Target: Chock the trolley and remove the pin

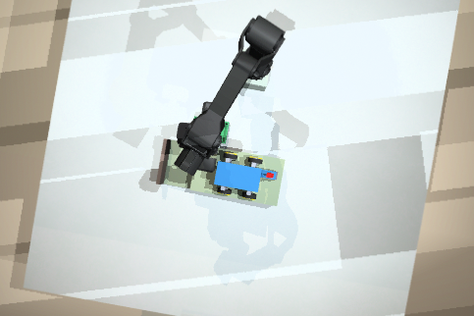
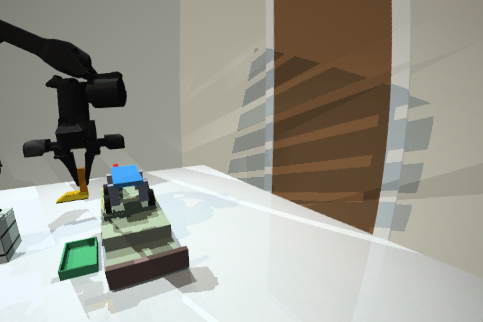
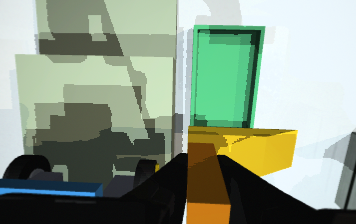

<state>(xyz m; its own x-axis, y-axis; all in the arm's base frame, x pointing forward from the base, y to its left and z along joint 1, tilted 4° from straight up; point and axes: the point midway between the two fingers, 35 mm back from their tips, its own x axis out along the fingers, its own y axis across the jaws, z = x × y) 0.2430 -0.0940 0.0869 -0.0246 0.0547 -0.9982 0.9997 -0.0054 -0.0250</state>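
The yellow chock is 20 mm behind my gripper tip and 10 mm below it. The rest, counted from my gripper tip: red-headed stop pin 80 mm ahead, 200 mm to the left, 40 mm below; then blue trolley 100 mm ahead, 100 mm to the left, 50 mm below; then green tray 30 mm behind, 20 mm to the right, 170 mm below.
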